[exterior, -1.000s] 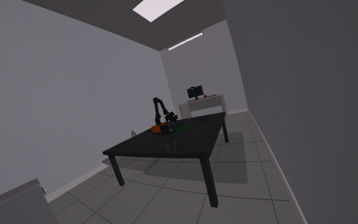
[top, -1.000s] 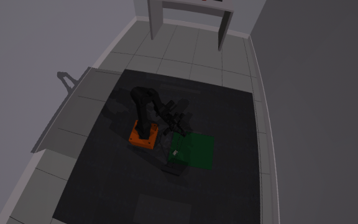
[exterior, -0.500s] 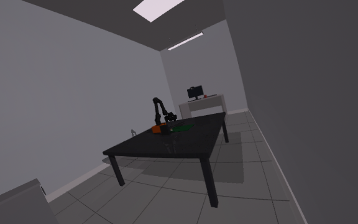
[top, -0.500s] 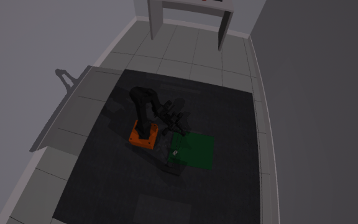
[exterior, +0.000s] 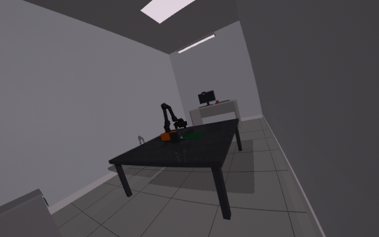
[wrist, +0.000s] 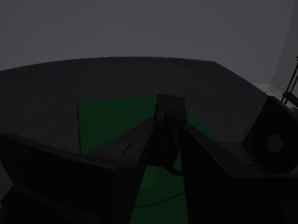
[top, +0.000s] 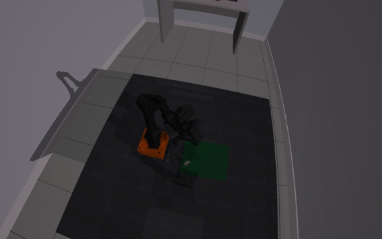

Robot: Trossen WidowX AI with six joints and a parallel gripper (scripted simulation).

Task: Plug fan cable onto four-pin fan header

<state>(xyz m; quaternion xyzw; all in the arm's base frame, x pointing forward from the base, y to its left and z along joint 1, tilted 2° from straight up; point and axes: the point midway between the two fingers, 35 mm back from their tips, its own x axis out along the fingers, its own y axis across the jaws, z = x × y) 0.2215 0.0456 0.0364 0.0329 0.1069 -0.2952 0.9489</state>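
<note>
The green board is 140 mm below my gripper tip, 80 mm ahead of it and 70 mm to the right of it. Round my gripper tip: black fan 230 mm to the right, 70 mm below, 50 mm behind; black plug 10 mm below.
</note>
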